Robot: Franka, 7 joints.
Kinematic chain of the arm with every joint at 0, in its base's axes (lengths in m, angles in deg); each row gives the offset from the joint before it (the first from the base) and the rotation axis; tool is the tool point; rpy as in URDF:
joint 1: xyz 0 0 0.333 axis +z
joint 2: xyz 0 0 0 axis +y
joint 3: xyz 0 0 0.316 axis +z
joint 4: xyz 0.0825 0 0 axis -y
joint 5: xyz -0.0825 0 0.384 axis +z
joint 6: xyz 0 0 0 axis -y
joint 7: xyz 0.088 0 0 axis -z
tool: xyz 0 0 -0.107 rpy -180 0 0
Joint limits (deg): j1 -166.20..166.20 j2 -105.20..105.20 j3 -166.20..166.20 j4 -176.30..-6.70 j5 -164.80..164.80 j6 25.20..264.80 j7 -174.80..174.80
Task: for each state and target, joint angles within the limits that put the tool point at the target. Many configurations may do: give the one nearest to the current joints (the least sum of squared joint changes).
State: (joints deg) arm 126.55 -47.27 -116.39 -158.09 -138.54 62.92 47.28
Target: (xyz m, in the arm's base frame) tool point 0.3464 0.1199 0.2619
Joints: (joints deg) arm 125.05 -36.45 -95.74 -164.97 -140.79 46.99 47.28
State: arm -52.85 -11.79 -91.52 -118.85 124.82 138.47 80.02
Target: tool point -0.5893 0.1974 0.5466
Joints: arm -80.51 -7.79 -115.16 -105.84 124.72 141.70 80.02
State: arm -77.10 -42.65 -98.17 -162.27 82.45 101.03 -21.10
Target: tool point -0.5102 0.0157 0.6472
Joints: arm -91.75 -51.66 -74.01 -114.33 92.00 96.55 -21.10
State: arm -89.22 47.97 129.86 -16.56 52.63 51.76 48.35
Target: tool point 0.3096 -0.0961 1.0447
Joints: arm -68.64 33.77 116.61 -33.44 50.61 83.49 48.35
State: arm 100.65 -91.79 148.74 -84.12 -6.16 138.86 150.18
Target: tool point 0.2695 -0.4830 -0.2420
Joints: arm 132.40 -95.50 166.20 -68.83 -6.71 144.82 150.18
